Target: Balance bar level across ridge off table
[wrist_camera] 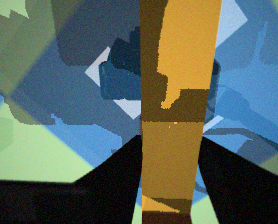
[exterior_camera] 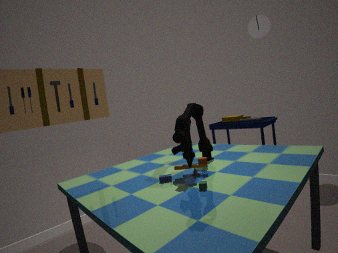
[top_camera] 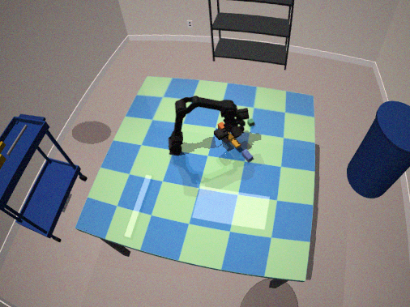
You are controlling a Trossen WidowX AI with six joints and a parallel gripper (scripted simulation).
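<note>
Right now the purple block is 120 mm ahead of my gripper tip, 80 mm to the right of it and 40 mm below it. Also, from my gripper tip: green block (170 mm to the left, 110 mm ahead, 40 mm below).
</note>
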